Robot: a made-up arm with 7 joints. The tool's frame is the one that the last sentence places.
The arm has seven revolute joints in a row. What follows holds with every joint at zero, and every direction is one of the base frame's.
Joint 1 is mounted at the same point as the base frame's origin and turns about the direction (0, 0.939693, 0.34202), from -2.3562 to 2.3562 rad.
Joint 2 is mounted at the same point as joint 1 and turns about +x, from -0.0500 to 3.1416 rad.
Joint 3 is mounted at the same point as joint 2 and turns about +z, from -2.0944 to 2.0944 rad.
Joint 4 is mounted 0.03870 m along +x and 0.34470 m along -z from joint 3 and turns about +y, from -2.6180 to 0.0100 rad.
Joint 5 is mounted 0.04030 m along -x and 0.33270 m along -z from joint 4 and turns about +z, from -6.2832 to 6.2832 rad.
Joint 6 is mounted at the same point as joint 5 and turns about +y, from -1.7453 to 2.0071 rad.
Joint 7 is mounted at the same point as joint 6 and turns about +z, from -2.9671 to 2.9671 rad.
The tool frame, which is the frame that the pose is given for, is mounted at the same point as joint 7; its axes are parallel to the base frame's.
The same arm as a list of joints. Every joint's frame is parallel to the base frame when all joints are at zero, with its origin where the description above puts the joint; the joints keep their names.
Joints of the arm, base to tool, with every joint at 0 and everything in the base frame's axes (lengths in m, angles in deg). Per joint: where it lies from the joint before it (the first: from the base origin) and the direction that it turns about. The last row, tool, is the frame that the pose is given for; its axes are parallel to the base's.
joint 1: axis 0 0.9397 0.342 xyz 0 0 0
joint 2: axis 1 0 0 xyz 0 0 0
joint 3: axis 0 0 1 xyz 0 0 0
joint 4: axis 0 1 0 xyz 0.0387 0 -0.3447
joint 5: axis 0 0 1 xyz -0.0403 0 -0.3327
joint 6: axis 0 1 0 xyz 0 0 0
joint 7: axis 0 0 1 xyz 0 0 0
tool: xyz 0 0 0
Joint limits (deg, base to tool): -135..135 -2.86..180 -120..120 -150..0.57 -360..360 -100..115 -170..170

